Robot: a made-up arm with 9 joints. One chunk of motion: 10 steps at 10 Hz.
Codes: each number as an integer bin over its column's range. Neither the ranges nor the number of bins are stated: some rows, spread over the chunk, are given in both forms.
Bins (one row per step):
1: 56 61 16 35 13 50 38 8 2
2: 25 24 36 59 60 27 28 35 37
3: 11 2 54 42 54 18 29 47 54
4: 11 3 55 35 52 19 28 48 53
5: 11 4 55 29 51 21 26 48 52
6: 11 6 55 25 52 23 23 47 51
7: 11 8 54 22 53 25 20 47 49
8: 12 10 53 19 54 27 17 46 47
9: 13 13 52 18 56 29 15 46 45
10: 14 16 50 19 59 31 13 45 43
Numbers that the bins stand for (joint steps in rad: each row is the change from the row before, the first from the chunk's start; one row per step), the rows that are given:
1: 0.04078 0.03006 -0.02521 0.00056 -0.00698 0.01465 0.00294 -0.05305 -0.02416
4: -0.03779 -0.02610 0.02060 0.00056 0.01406 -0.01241 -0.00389 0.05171 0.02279
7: -0.03779 -0.02125 0.01943 -0.00522 0.01460 -0.00717 -0.00935 0.04910 0.01911
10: -0.03256 -0.01351 0.01473 -0.00656 0.01784 -0.00194 -0.01413 0.04386 0.01359
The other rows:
2: -0.01335 -0.00576 -0.00171 0.01122 0.01838 -0.00543 -0.00389 0.01767 0.00806
3: -0.03779 -0.02706 0.01943 0.00367 0.01514 -0.01329 -0.00321 0.04910 0.02371
5: -0.03779 -0.02513 0.02060 -0.00211 0.01352 -0.01067 -0.00525 0.05171 0.02187
6: -0.03779 -0.02319 0.02060 -0.00389 0.01406 -0.00892 -0.00730 0.04910 0.02095
8: -0.03605 -0.01932 0.01825 -0.00656 0.01514 -0.00543 -0.01140 0.04648 0.01727
9: -0.03430 -0.01641 0.01708 -0.00700 0.01622 -0.00368 -0.01276 0.04648 0.01543

